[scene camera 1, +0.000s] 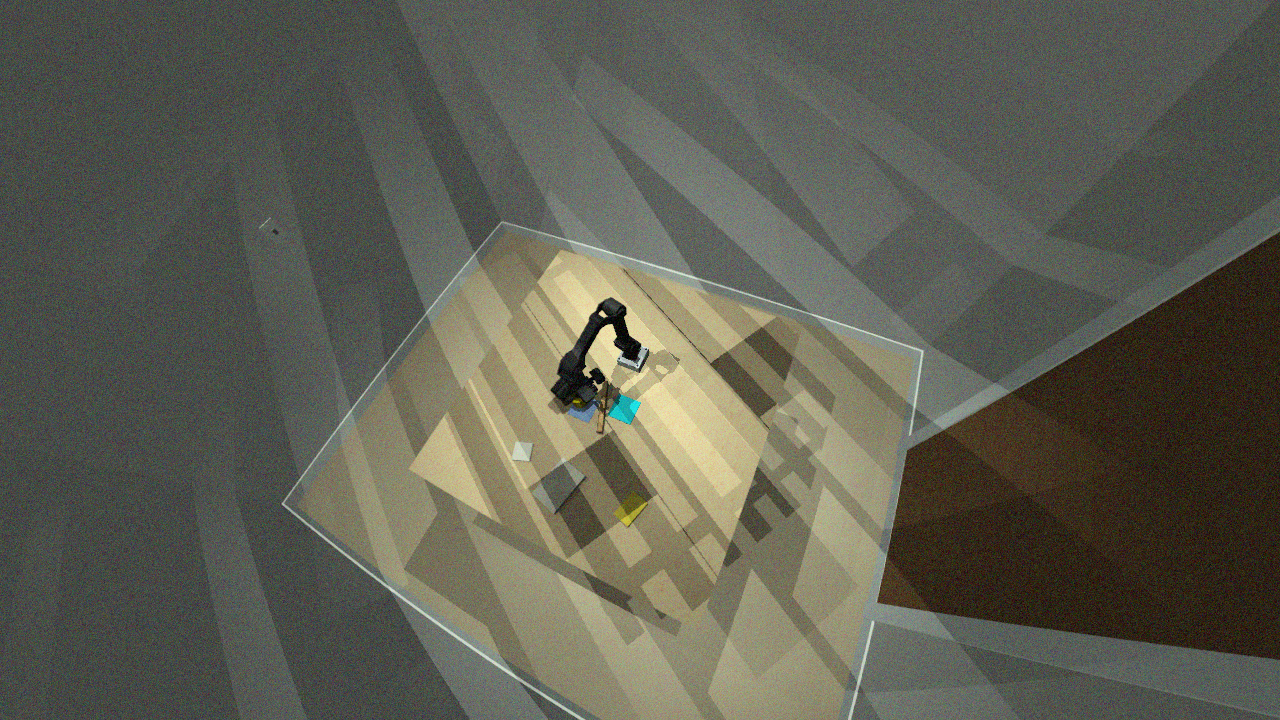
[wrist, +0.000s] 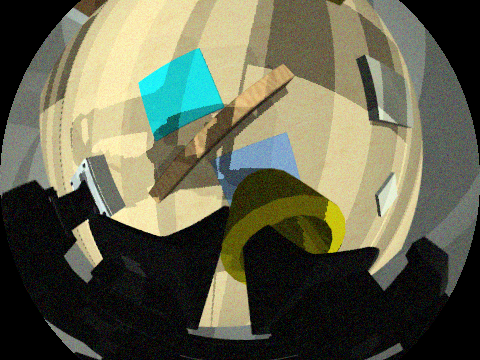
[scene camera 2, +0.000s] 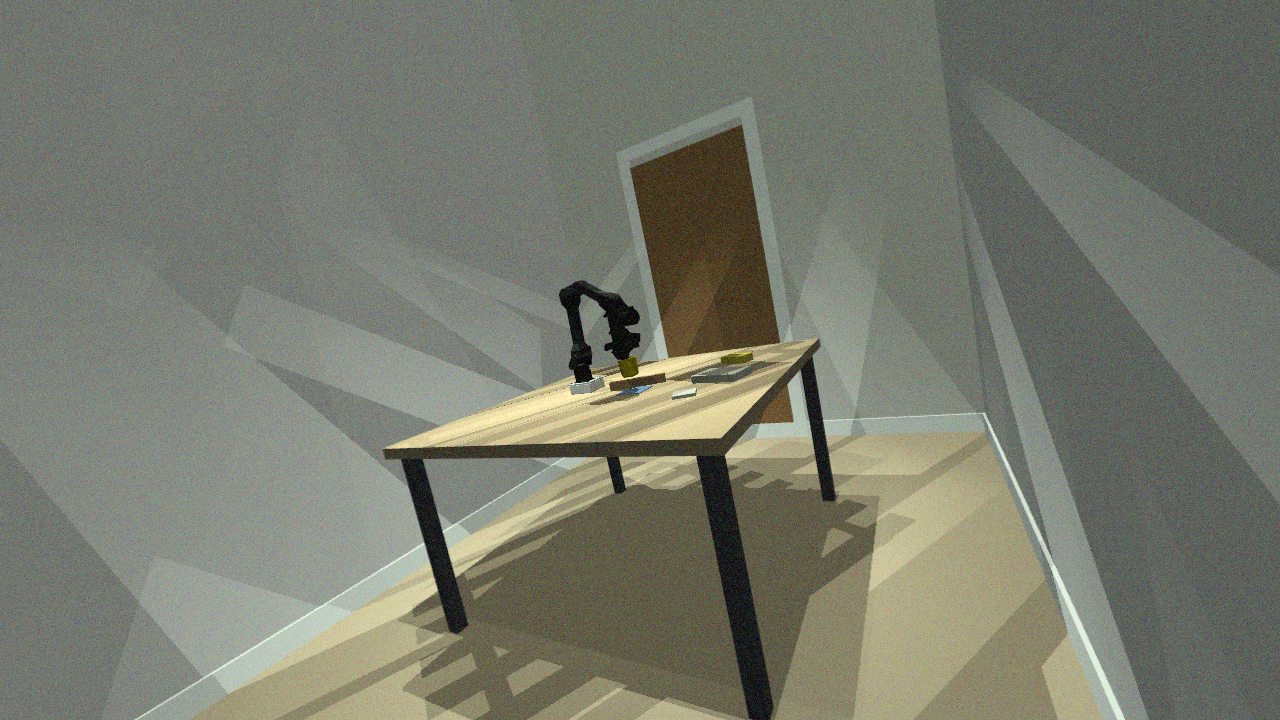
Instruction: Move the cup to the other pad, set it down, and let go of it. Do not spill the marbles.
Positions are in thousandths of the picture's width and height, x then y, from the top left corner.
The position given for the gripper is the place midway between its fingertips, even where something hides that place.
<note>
In view: the gripper (scene camera 2: 489, 510), a yellow cup (wrist: 566, 546) and a grey plate (scene camera 1: 439, 670).
The grey plate also shows in the wrist view (wrist: 809, 279). The gripper shows as well in the wrist view (wrist: 493, 593).
</note>
